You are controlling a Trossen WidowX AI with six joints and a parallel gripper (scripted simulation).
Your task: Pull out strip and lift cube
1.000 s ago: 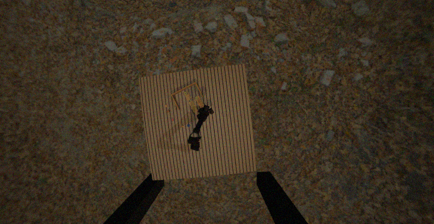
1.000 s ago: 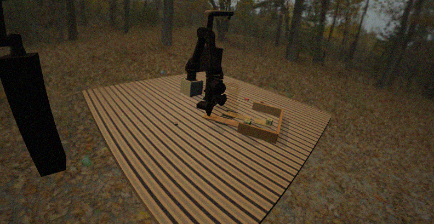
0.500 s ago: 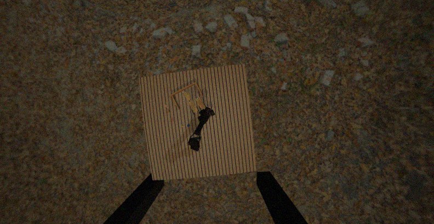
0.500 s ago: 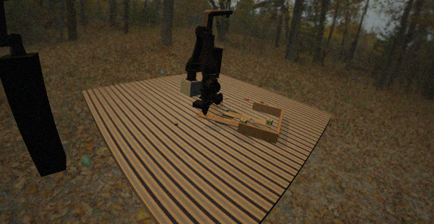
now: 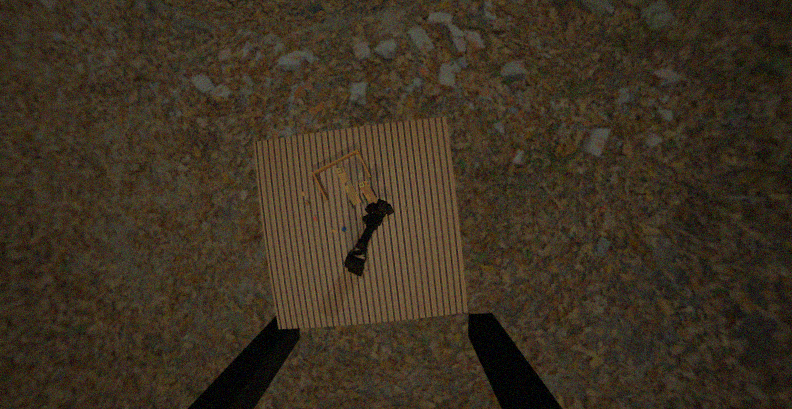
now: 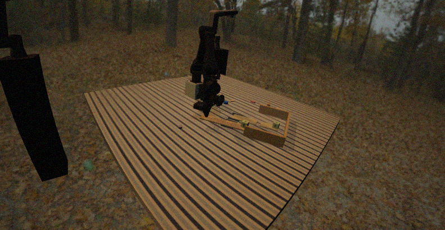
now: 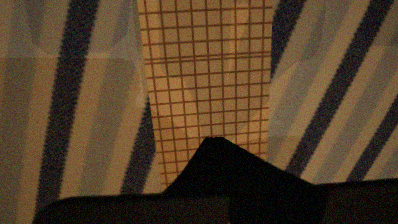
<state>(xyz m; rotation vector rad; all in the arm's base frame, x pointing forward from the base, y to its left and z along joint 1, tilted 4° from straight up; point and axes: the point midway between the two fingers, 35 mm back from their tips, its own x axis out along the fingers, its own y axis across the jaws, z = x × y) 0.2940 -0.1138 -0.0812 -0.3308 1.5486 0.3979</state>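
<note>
Now: the tan strip 80 mm ahead of my gripper tip and 50 mm to the left of it. Also, from my gripper tip: blue object (110 mm behind, 230 mm to the left).
</note>
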